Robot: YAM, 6 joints.
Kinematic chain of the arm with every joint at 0, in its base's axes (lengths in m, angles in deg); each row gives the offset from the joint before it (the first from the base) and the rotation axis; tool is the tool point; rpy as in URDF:
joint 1: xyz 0 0 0.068 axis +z
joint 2: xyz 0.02 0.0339 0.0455 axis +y
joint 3: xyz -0.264 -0.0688 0 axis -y
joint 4: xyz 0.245 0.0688 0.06 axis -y
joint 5: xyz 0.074 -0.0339 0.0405 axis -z
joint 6: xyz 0.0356 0 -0.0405 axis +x
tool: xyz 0 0 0 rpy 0 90 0
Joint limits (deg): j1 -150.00..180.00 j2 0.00..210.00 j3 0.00..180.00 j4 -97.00..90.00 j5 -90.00..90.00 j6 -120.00..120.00
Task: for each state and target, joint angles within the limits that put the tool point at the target. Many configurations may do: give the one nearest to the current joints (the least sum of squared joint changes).
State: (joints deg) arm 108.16 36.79 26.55 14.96 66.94 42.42
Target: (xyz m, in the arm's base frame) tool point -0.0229 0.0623 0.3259
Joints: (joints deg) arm 138.54 9.65 25.01 14.74 62.33 42.42
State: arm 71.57 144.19 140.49 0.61 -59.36 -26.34
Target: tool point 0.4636 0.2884 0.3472
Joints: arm 28.60 135.49 134.45 -3.32 -61.40 -26.34
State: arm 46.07 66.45 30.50 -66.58 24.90 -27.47
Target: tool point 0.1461 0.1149 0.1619
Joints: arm 42.85 77.82 39.76 -56.76 25.16 -27.47
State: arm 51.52 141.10 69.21 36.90 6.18 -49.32
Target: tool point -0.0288 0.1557 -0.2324
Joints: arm 99.52 182.12 53.09 29.66 -4.26 -49.32
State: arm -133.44 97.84 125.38 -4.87 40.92 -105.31
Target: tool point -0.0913 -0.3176 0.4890
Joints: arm -101.99 86.96 101.10 -17.63 40.90 -105.31
